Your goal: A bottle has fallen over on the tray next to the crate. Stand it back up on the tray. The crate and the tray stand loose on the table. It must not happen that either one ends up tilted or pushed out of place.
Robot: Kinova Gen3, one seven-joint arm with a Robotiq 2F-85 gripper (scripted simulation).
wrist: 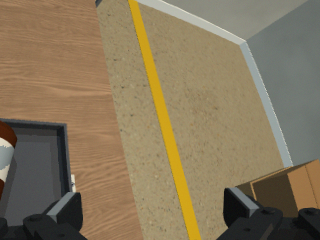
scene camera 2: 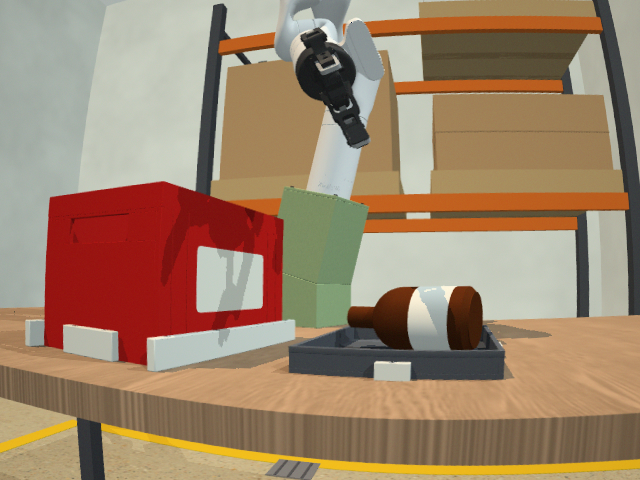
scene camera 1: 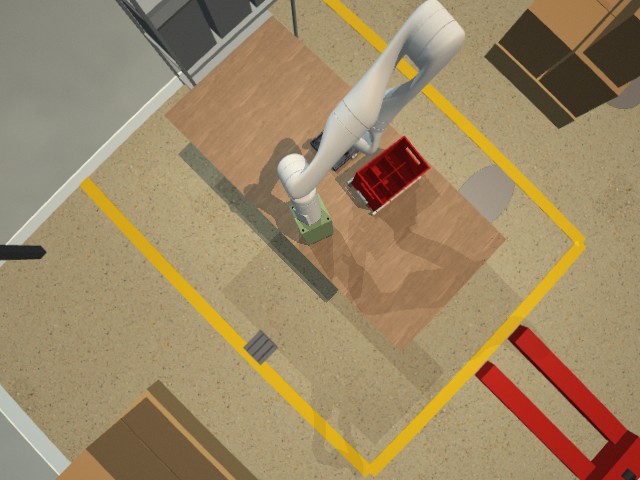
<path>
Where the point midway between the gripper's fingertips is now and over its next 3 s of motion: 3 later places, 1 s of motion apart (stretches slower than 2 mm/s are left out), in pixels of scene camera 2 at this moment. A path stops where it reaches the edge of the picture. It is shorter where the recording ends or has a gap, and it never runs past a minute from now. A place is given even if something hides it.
My gripper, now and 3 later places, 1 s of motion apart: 347, 108; 413, 135; 429, 192; 416, 197
</path>
